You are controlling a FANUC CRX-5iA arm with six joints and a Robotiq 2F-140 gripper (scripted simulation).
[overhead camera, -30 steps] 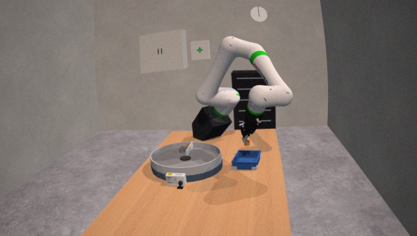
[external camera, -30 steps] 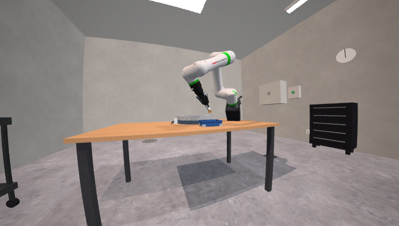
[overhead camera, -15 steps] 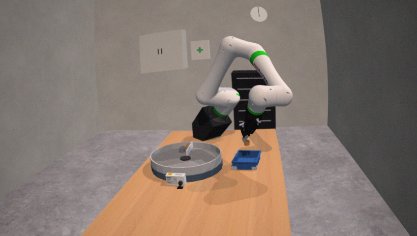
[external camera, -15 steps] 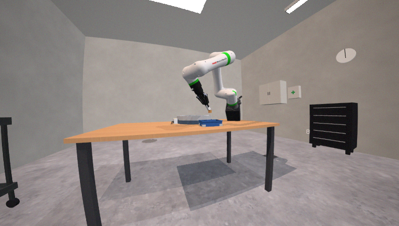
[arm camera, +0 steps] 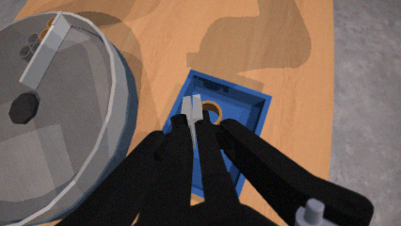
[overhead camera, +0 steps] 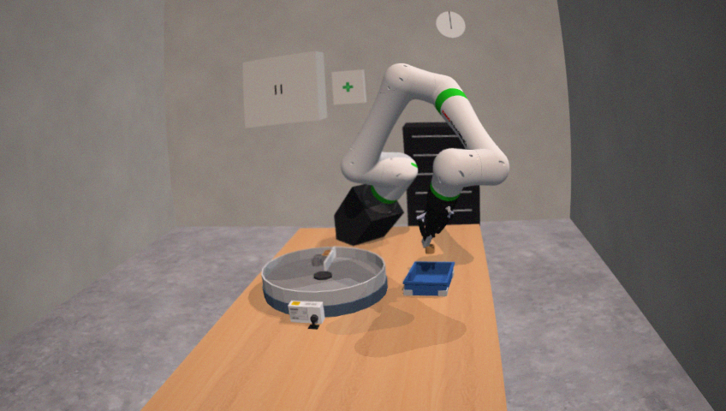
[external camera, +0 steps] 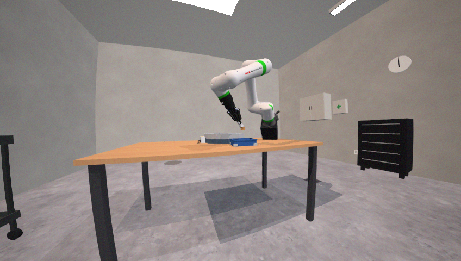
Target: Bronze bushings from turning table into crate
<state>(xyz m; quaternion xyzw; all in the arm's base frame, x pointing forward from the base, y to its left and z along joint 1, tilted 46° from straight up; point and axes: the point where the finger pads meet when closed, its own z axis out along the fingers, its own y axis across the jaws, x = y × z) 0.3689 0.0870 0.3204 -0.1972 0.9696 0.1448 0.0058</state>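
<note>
My hand is 15 cm above the blue crate, 2 cm past it and 1 cm to the right of it. Also, from my hand: round grey turning table: 35 cm to the right, 12 cm below, 6 cm ahead.
</note>
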